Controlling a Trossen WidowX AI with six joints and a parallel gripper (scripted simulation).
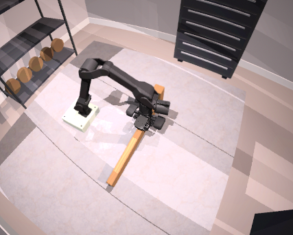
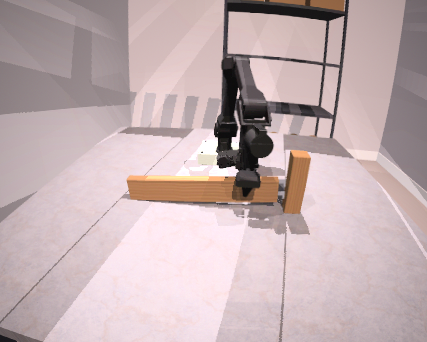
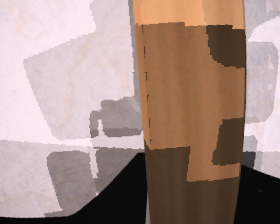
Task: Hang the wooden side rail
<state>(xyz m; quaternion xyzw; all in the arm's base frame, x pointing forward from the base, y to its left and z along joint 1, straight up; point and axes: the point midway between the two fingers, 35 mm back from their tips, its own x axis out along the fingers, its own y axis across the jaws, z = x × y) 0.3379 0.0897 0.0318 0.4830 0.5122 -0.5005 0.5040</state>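
The headboard post is 1 cm behind my gripper tip, 14 cm to the left of it and 4 cm above it.
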